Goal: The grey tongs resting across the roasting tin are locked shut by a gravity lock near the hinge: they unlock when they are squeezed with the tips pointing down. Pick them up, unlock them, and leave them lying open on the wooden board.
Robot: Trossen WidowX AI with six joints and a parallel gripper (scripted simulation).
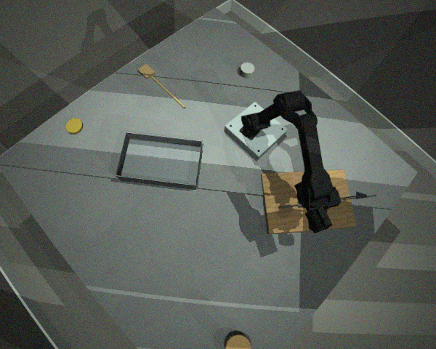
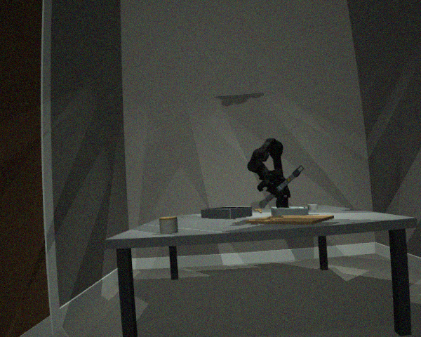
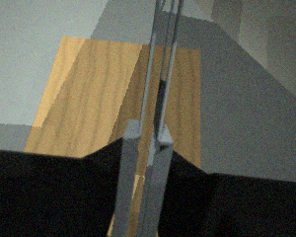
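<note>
The wooden board lies 110 mm below my gripper tip, 30 mm behind it and 20 mm to the right of it. From my gripper tip the other things lie so: yellow lock piece 80 mm above, 40 mm to the left, 30 mm behind; white disc 590 mm to the right, 360 mm behind, 100 mm below; roasting tin 570 mm to the right, 240 mm ahead, 90 mm below.
</note>
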